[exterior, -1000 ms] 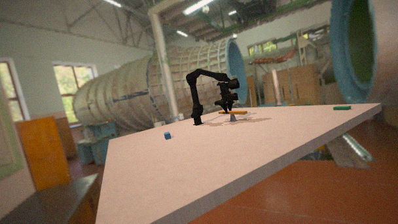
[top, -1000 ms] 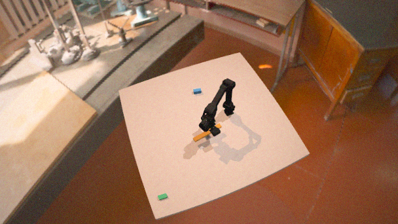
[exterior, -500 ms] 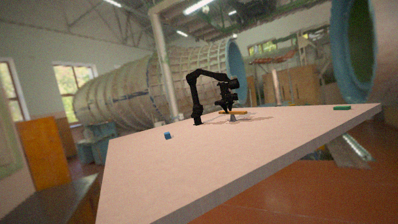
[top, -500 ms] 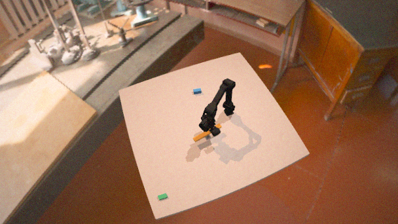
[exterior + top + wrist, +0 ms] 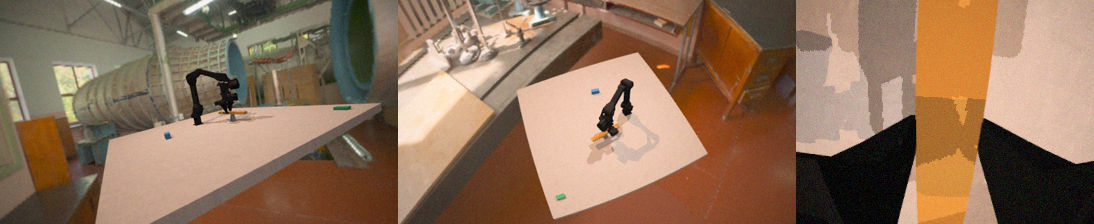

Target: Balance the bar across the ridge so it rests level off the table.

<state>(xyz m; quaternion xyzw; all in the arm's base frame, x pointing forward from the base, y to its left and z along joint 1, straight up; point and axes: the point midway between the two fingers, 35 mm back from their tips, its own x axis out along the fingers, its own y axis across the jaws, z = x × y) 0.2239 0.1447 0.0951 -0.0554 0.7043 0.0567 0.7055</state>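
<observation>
Now: the orange bar 3 cm ahead of my gripper tip. From my gripper tip the other things lie so: green block 52 cm ahead, 36 cm to the left, 5 cm below; blue block 45 cm to the right, 6 cm behind, 4 cm below.
</observation>
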